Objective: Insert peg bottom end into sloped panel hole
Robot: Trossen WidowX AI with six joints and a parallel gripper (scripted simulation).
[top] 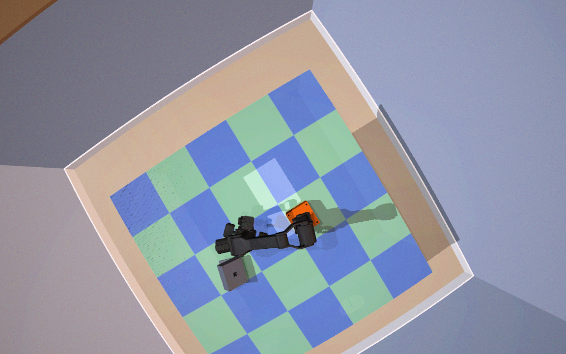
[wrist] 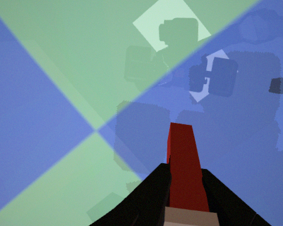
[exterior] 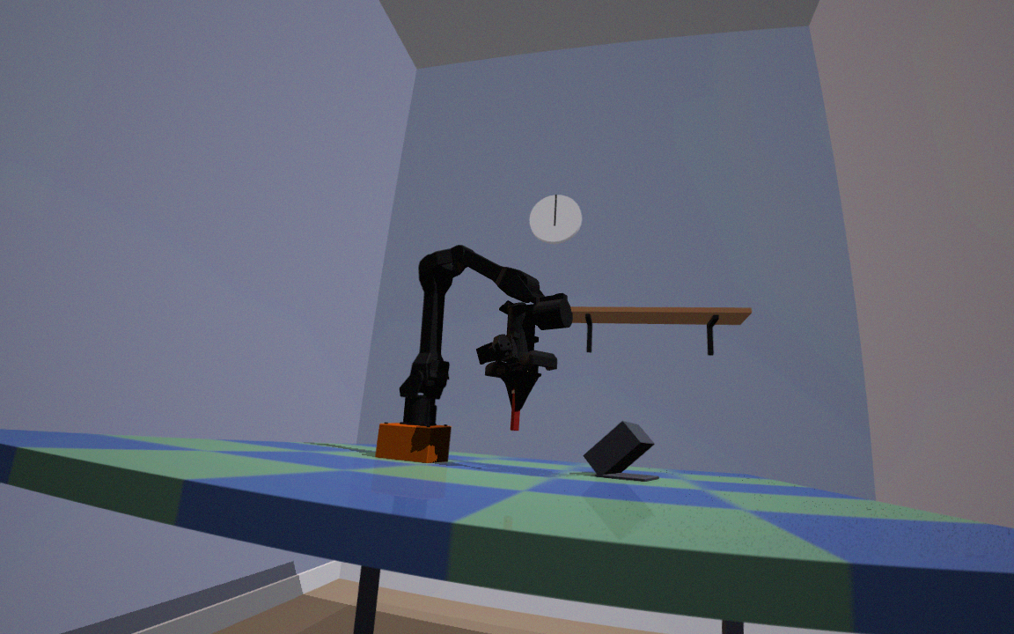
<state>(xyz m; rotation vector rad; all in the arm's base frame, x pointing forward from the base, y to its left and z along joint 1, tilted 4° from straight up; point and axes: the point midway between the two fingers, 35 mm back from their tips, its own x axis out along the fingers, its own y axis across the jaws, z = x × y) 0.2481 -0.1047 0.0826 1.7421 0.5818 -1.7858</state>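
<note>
Now: gripper tip 200 mm short of the grey sloped panel, 150 mm to the right of it and 60 mm above it. From my gripper tip the other things lie so: red square peg (20 mm above); flat plate (220 mm ahead, 140 mm to the left, 120 mm below).
</note>
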